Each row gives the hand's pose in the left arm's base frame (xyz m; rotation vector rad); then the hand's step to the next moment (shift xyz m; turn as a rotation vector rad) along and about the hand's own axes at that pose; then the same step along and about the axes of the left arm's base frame.
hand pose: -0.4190 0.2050 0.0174 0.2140 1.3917 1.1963
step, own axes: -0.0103 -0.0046 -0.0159 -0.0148 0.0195 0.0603
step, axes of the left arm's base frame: -0.0080 -0.0177 -0.0010 0.0433 0.0286 0.0393
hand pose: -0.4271 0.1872 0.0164 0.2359 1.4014 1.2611
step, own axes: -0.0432 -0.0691 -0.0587 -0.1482 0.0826 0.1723
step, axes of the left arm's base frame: 0.0007 -0.0909 -0.0427 0.1421 0.0131 0.1952
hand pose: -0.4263 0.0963 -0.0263 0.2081 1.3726 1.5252
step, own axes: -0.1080 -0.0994 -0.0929 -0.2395 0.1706 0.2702
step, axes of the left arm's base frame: 0.0396 -0.1580 -0.0603 0.2033 0.0226 0.3430
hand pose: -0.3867 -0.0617 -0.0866 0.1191 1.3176 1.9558
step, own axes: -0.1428 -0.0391 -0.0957 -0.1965 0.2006 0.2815
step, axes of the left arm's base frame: 0.0774 -0.1554 -0.0308 0.1622 0.0529 0.3592
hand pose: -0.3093 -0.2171 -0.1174 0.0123 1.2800 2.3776
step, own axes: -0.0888 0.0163 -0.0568 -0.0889 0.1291 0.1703
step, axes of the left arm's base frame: 0.0623 -0.0866 -0.0022 0.0681 0.0397 0.2176
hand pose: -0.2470 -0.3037 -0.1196 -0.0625 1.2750 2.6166
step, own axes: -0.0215 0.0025 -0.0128 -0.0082 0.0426 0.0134
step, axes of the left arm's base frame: 0.0196 -0.0155 -0.0030 -0.0007 -0.0164 0.0423
